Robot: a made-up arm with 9 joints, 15 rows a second.
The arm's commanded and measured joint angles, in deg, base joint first. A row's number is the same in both.
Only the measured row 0 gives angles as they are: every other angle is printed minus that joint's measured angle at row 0.
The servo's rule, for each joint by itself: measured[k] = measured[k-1] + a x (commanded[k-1-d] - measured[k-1]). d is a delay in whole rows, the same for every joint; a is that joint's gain. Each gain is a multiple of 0.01, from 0.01 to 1. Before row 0 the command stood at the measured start. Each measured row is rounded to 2 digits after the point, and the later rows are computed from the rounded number. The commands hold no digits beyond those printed.
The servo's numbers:
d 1
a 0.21 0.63 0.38 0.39 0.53 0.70 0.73 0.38 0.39
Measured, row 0:
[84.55, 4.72, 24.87, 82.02, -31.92, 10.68, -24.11, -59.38, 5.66]
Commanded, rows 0 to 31:
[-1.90, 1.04, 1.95, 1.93, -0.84, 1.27, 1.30, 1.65, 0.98]
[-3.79, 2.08, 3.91, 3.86, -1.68, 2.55, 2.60, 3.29, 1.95]
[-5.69, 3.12, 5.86, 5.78, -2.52, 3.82, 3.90, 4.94, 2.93]
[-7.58, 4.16, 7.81, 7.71, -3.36, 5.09, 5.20, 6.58, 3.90]
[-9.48, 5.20, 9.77, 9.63, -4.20, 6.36, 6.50, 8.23, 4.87]
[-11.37, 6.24, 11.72, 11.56, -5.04, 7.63, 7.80, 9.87, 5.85]
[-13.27, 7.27, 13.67, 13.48, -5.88, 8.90, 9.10, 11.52, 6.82]
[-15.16, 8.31, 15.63, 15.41, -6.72, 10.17, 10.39, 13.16, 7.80]
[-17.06, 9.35, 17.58, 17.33, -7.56, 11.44, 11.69, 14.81, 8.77]
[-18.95, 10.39, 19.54, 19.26, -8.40, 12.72, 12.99, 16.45, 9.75]
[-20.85, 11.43, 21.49, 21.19, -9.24, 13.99, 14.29, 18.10, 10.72]
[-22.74, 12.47, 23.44, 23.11, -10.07, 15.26, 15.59, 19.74, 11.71]
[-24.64, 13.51, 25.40, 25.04, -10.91, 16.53, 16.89, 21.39, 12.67]
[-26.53, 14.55, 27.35, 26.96, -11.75, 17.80, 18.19, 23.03, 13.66]
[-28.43, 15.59, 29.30, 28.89, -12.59, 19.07, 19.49, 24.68, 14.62]
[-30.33, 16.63, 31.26, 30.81, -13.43, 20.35, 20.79, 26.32, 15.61]
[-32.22, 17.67, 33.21, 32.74, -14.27, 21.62, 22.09, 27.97, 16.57]
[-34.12, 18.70, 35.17, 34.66, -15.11, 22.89, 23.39, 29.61, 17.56]
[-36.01, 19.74, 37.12, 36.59, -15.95, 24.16, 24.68, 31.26, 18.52]
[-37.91, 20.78, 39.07, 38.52, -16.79, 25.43, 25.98, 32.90, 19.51]
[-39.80, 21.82, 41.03, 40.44, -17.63, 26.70, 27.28, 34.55, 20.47]
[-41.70, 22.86, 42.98, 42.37, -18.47, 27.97, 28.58, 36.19, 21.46]
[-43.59, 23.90, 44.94, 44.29, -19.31, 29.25, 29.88, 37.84, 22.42]
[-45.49, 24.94, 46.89, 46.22, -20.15, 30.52, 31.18, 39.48, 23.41]
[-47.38, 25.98, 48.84, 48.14, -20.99, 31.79, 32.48, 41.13, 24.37]
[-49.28, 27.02, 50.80, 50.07, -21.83, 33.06, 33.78, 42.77, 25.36]
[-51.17, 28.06, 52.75, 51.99, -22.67, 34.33, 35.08, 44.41, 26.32]
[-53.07, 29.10, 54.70, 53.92, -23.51, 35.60, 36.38, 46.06, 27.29]
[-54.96, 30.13, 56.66, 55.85, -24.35, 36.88, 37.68, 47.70, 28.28]
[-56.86, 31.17, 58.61, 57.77, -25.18, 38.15, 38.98, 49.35, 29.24]
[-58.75, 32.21, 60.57, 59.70, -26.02, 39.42, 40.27, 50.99, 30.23]
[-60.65, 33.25, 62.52, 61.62, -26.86, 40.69, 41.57, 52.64, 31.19]
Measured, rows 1 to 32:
[0.00, 0.00, 0.00, 0.00, 0.00, 0.00, 0.00, 0.00, 0.00]
[-0.40, 0.66, 0.74, 0.75, -0.45, 0.89, 0.95, 0.63, 0.38]
[-1.11, 1.55, 1.94, 1.96, -1.10, 2.05, 2.15, 1.64, 0.99]
[-2.07, 2.54, 3.43, 3.45, -1.85, 3.29, 3.43, 2.89, 1.75]
[-3.23, 3.56, 5.09, 5.11, -2.65, 4.55, 4.72, 4.29, 2.59]
[-4.54, 4.59, 6.87, 6.87, -3.47, 5.82, 6.02, 5.79, 3.48]
[-5.97, 5.63, 8.71, 8.70, -4.30, 7.09, 7.32, 7.34, 4.40]
[-7.50, 6.66, 10.59, 10.56, -5.14, 8.36, 8.62, 8.93, 5.34]
[-9.11, 7.70, 12.51, 12.45, -5.98, 9.63, 9.91, 10.54, 6.30]
[-10.78, 8.74, 14.44, 14.35, -6.82, 10.90, 11.21, 12.16, 7.26]
[-12.50, 9.78, 16.38, 16.26, -7.66, 12.17, 12.51, 13.79, 8.23]
[-14.25, 10.82, 18.32, 18.18, -8.50, 13.44, 13.81, 15.43, 9.20]
[-16.03, 11.86, 20.27, 20.10, -9.33, 14.71, 15.11, 17.07, 10.18]
[-17.84, 12.90, 22.22, 22.03, -10.17, 15.98, 16.41, 18.71, 11.15]
[-19.66, 13.94, 24.17, 23.95, -11.01, 17.25, 17.71, 20.35, 12.13]
[-21.50, 14.98, 26.12, 25.88, -11.85, 18.52, 19.01, 22.00, 13.10]
[-23.35, 16.02, 28.07, 27.80, -12.69, 19.80, 20.31, 23.64, 14.08]
[-25.21, 17.06, 30.02, 29.73, -13.53, 21.07, 21.61, 25.29, 15.05]
[-27.08, 18.09, 31.98, 31.65, -14.37, 22.34, 22.91, 26.93, 16.03]
[-28.96, 19.13, 33.93, 33.58, -15.21, 23.61, 24.20, 28.58, 17.00]
[-30.84, 20.17, 35.88, 35.51, -16.05, 24.88, 25.50, 30.22, 17.98]
[-32.72, 21.21, 37.84, 37.43, -16.89, 26.15, 26.80, 31.87, 18.95]
[-34.61, 22.25, 39.79, 39.36, -17.73, 27.42, 28.10, 33.51, 19.93]
[-36.50, 23.29, 41.75, 41.28, -18.57, 28.70, 29.40, 35.16, 20.90]
[-38.39, 24.33, 43.70, 43.21, -19.41, 29.97, 30.70, 36.80, 21.88]
[-40.28, 25.37, 45.65, 45.13, -20.25, 31.24, 32.00, 38.45, 22.85]
[-42.17, 26.41, 47.61, 47.06, -21.09, 32.51, 33.30, 40.09, 23.83]
[-44.06, 27.45, 49.56, 48.98, -21.93, 33.78, 34.60, 41.73, 24.80]
[-45.95, 28.49, 51.51, 50.91, -22.77, 35.05, 35.90, 43.38, 25.77]
[-47.84, 29.52, 53.47, 52.84, -23.61, 36.33, 37.20, 45.02, 26.75]
[-49.73, 30.56, 55.42, 54.76, -24.44, 37.60, 38.50, 46.67, 27.72]
[-51.62, 31.60, 57.38, 56.69, -25.28, 38.87, 39.79, 48.31, 28.70]

